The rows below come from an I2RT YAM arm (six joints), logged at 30 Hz.
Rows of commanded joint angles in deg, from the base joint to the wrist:
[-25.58 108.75 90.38 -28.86 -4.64 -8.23]
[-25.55 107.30 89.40 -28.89 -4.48 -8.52]
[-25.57 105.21 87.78 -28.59 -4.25 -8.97]
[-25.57 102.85 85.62 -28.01 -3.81 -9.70]
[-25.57 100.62 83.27 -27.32 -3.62 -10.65]
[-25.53 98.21 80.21 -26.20 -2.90 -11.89]
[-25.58 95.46 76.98 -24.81 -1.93 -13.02]
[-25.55 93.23 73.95 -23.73 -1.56 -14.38]
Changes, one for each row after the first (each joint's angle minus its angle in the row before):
[0.03 -1.45 -0.98 -0.03 0.16 -0.29]
[-0.02 -2.09 -1.62 0.30 0.23 -0.45]
[0.00 -2.36 -2.16 0.58 0.44 -0.73]
[0.00 -2.23 -2.35 0.69 0.19 -0.95]
[0.04 -2.41 -3.06 1.12 0.72 -1.24]
[-0.05 -2.75 -3.23 1.39 0.97 -1.13]
[0.03 -2.23 -3.03 1.08 0.37 -1.36]

